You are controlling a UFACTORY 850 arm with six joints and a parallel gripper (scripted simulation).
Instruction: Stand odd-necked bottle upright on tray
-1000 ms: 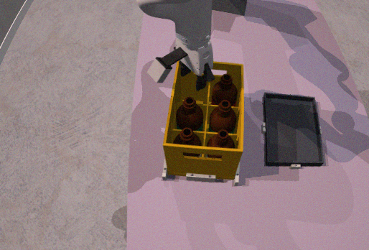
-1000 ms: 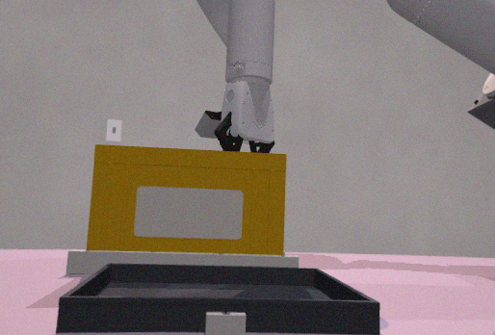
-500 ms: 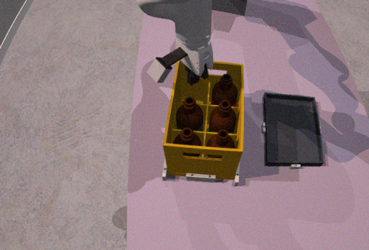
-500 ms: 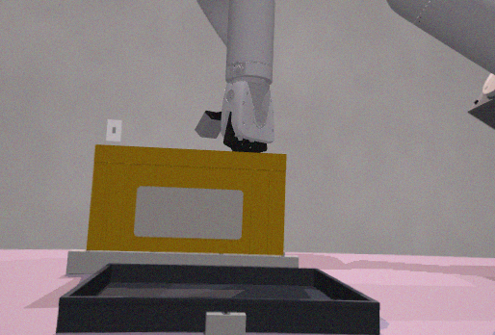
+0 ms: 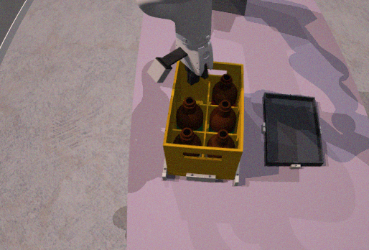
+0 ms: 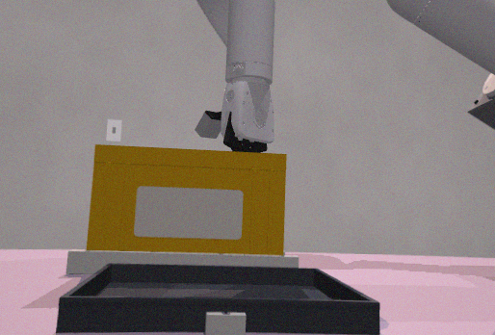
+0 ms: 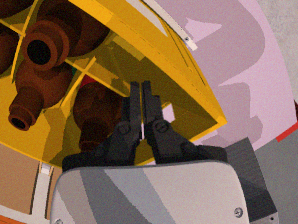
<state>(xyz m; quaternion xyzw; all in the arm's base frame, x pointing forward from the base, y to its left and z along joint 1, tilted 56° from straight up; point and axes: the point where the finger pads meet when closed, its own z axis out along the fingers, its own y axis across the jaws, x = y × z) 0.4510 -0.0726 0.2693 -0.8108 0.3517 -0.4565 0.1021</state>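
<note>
Right now my hand is 1 cm short of the bottle, 9 cm to the right of it and 7 cm above it. The rest, counted from my hand: tray 10 cm ahead, 31 cm to the left, 15 cm below; then yellow crate 9 cm ahead, 3 cm to the left, 7 cm below.
</note>
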